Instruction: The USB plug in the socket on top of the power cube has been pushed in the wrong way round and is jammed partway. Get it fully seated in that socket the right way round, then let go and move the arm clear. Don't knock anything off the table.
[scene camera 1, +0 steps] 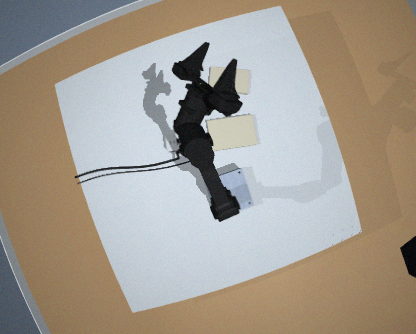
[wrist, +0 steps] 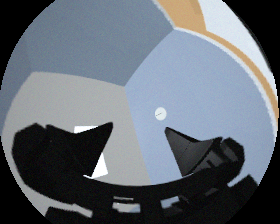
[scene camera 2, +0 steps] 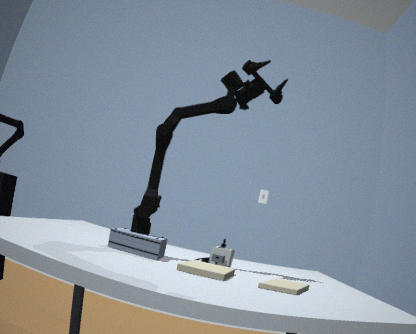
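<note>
My gripper (scene camera 1: pixel 220 50) (scene camera 2: pixel 279 70) is open and holds nothing. The wrist view includes the gripper (wrist: pixel 140 127) too.
</note>
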